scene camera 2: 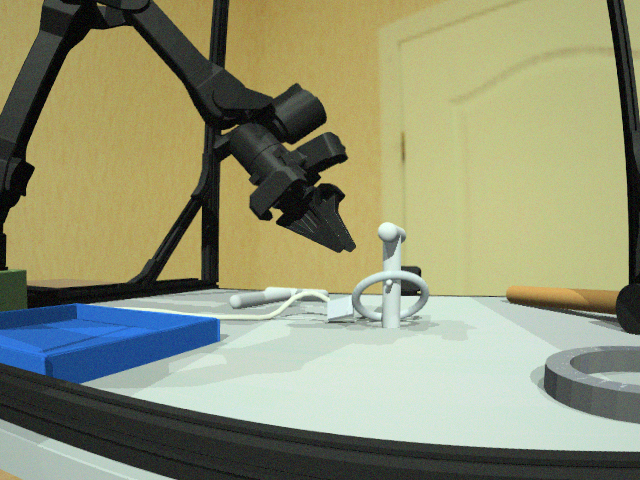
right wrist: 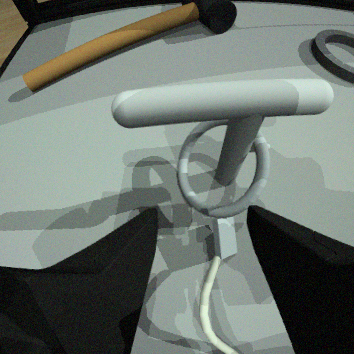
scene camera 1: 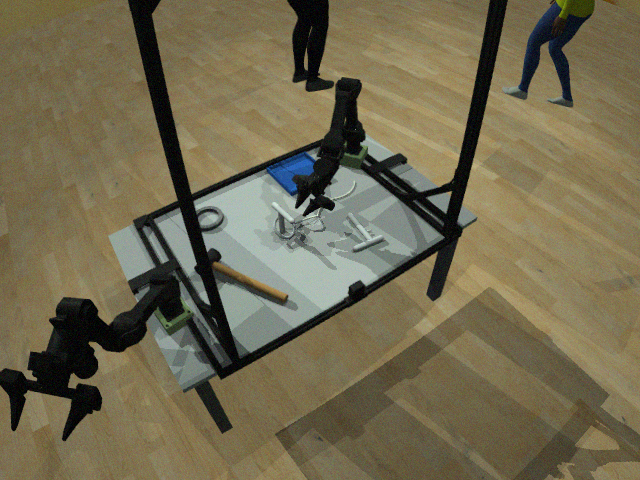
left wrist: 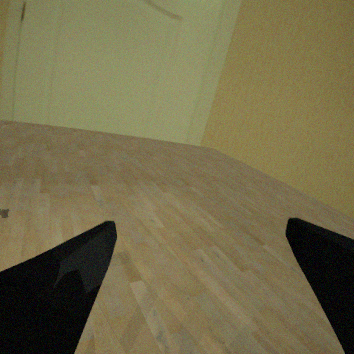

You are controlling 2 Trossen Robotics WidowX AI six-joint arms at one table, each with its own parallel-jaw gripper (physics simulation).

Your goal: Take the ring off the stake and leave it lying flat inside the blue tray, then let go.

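Seen in the pictures: left gripper, fingertip midpoint: (scene camera 1: 38, 435) (left wrist: 201, 228); right gripper, fingertip midpoint: (scene camera 2: 348, 250) (right wrist: 201, 214) (scene camera 1: 299, 212); left arm's base, origin of the base link: (scene camera 1: 171, 310); right arm's base, origin of the base link: (scene camera 1: 353, 149).
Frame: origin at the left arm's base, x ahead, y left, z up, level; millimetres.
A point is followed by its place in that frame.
Note:
The thin light-grey ring (scene camera 2: 425, 295) @(y 55, x 455, z -4 mm) (right wrist: 183, 167) @(y 27, x 483, z -26 mm) is around the upright of the white T-topped stake (scene camera 1: 282, 212) @(y 48, x 486, z 71 mm) (scene camera 2: 391, 258) @(y 77, x 491, z 37 mm) (right wrist: 220, 102) @(y 47, x 498, z 70 mm), tilted, below the crossbar. The blue tray (scene camera 1: 280, 182) @(y 276, x 645, z -23 mm) (scene camera 2: 139, 350) @(y 302, x 648, z -27 mm) lies at the back of the table in scene camera 1 and holds no ring. My right gripper (scene camera 1: 302, 210) @(y 31, x 546, z 46 mm) (scene camera 2: 347, 250) @(y 31, x 546, z 46 mm) (right wrist: 201, 214) @(y 31, x 546, z 46 mm) is part open and empty, above the table on the tray side of the stake, apart from ring and stake. My left gripper (scene camera 1: 39, 434) @(y -426, x -389, z 448 mm) (left wrist: 201, 228) @(y -426, x -389, z 448 mm) is wide open and empty, out beyond the table's left end.
A pale cable (scene camera 2: 232, 316) @(y 72, x 677, z -33 mm) (right wrist: 204, 310) @(y 28, x 600, z -5 mm) runs to a small light block (scene camera 2: 339, 308) @(y 55, x 552, z -21 mm) (right wrist: 226, 240) @(y 52, x 555, z -19 mm) beside the ring. A hammer (scene camera 1: 250, 281) @(y -65, x 261, z -7 mm) (right wrist: 115, 40) @(y -45, x 271, z -13 mm), a thick dark-grey ring (scene camera 2: 568, 384) @(y 331, x 375, z -27 mm) (right wrist: 323, 52) @(y 250, x 326, z -23 mm) and a white T-shaped piece (scene camera 1: 368, 241) @(y -184, x 671, z -19 mm) lie on the table. Black frame posts stand at the table's ends.

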